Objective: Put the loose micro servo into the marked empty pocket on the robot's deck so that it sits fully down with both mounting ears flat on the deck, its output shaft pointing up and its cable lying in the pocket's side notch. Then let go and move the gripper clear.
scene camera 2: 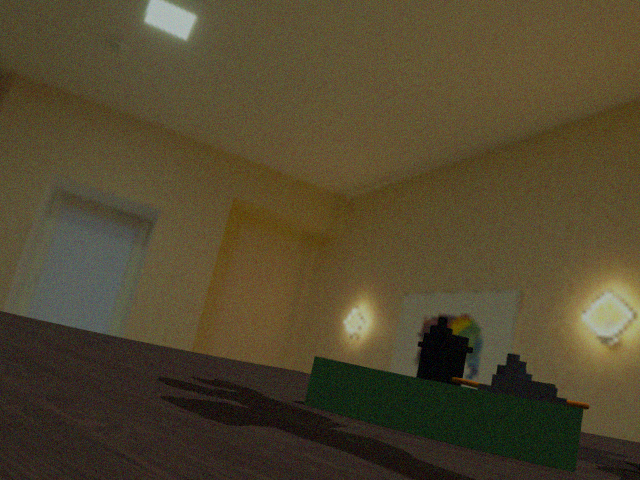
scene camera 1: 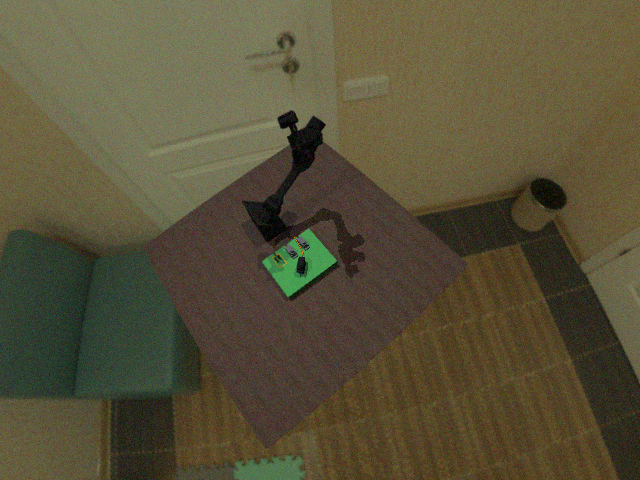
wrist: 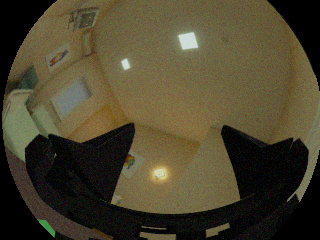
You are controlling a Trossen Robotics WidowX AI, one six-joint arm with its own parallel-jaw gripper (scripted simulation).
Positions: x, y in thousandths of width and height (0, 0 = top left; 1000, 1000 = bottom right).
Scene:
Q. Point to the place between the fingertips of the gripper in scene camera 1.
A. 449, 282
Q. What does the gripper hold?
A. Nothing.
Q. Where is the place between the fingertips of the gripper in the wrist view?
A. At 564, 535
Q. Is the gripper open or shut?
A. Open.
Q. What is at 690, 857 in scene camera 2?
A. A green deck.

